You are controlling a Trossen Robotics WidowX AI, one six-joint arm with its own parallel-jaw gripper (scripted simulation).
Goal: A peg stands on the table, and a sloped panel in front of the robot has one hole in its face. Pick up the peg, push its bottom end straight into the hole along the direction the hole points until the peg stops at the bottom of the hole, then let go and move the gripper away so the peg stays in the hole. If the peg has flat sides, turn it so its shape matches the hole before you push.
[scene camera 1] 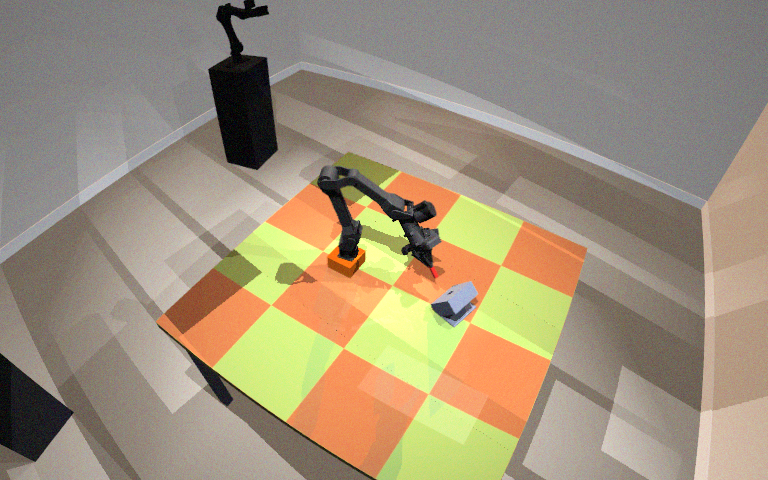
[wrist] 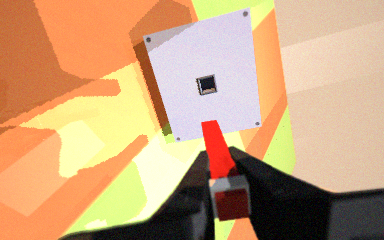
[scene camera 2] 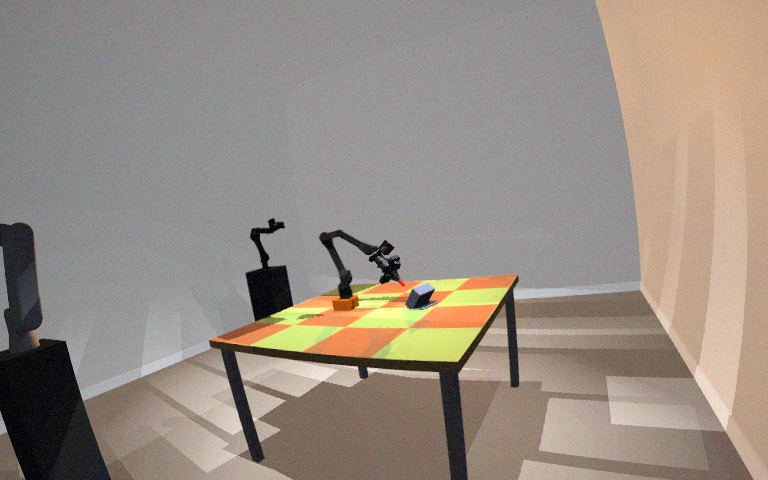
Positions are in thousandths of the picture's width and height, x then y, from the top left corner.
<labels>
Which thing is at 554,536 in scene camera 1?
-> The gripper.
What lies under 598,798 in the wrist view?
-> A red square peg.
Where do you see a sloped panel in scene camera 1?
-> At 581,634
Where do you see a sloped panel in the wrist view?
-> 582,190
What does the gripper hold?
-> A red square peg.
</labels>
